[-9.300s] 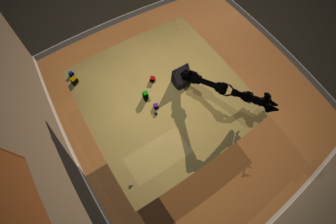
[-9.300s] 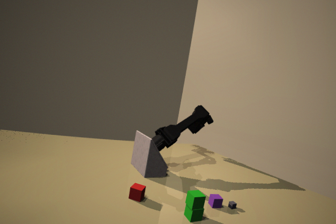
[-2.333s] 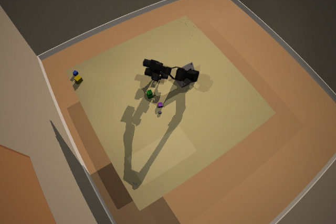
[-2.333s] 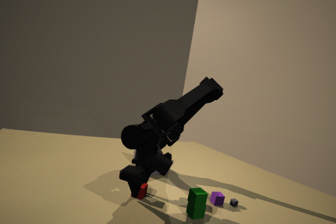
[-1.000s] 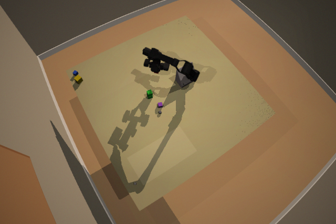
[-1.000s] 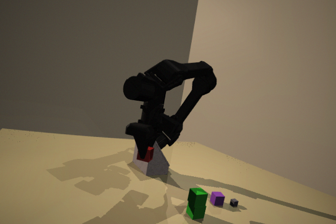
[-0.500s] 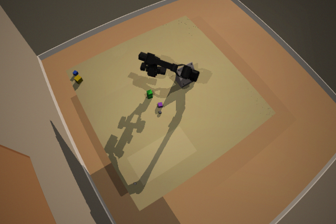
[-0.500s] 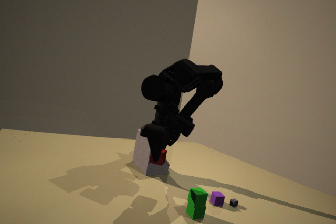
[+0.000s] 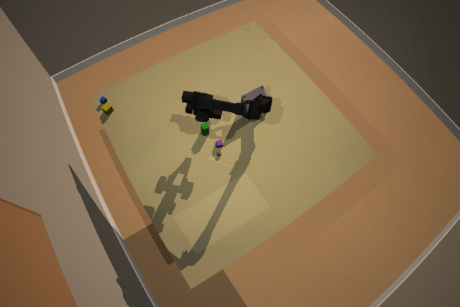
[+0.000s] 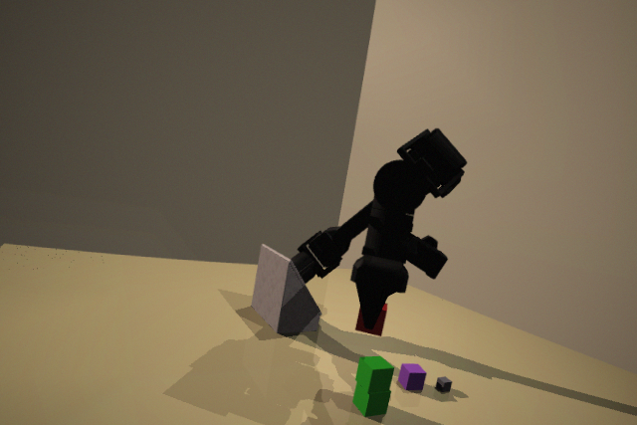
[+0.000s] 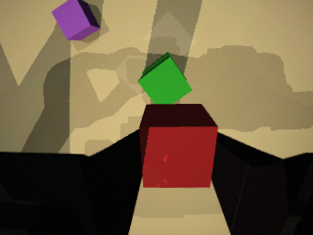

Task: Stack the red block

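My gripper tip is 130 mm to the right of the purple block and 110 mm above it. The rest, counted from my gripper tip: red block (10 mm above); small dark grey block (180 mm to the left, 120 mm below, 40 mm ahead); yellow block (470 mm to the right, 400 mm ahead, 100 mm below).
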